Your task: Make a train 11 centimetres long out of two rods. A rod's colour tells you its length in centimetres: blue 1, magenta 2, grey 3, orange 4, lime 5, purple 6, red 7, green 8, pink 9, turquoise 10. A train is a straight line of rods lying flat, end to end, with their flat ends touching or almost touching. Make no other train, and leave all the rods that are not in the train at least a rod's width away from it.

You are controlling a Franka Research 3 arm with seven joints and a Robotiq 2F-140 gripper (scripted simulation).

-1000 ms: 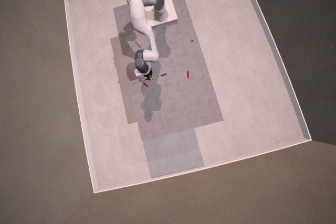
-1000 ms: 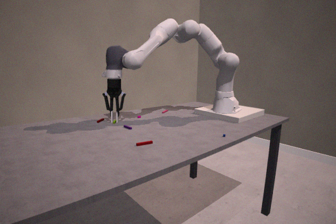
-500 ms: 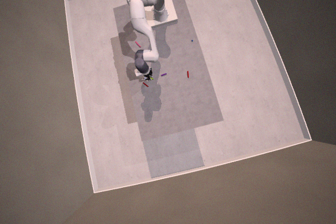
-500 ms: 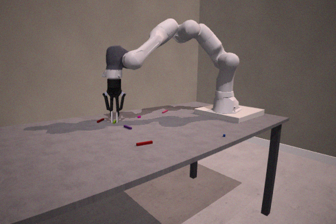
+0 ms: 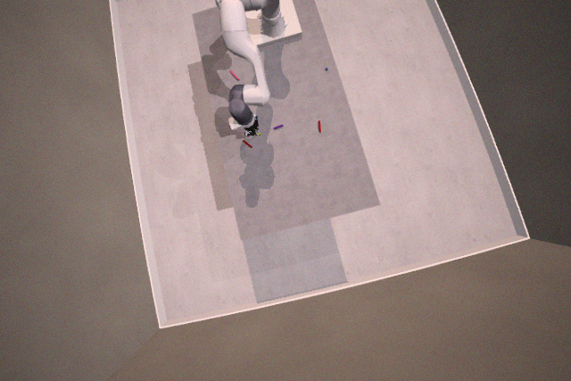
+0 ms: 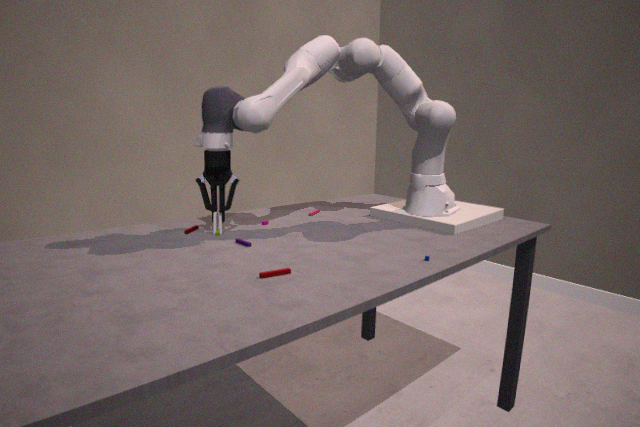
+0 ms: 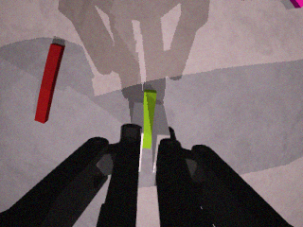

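Right now the purple rod is 14 cm to the left of my hand and 3 cm below it. From my hand the other things lie so: red rod (8 cm ahead, 39 cm to the left, 3 cm below); then magenta rod (18 cm behind, 1 cm to the right, 3 cm below); then lime rod (3 cm below).
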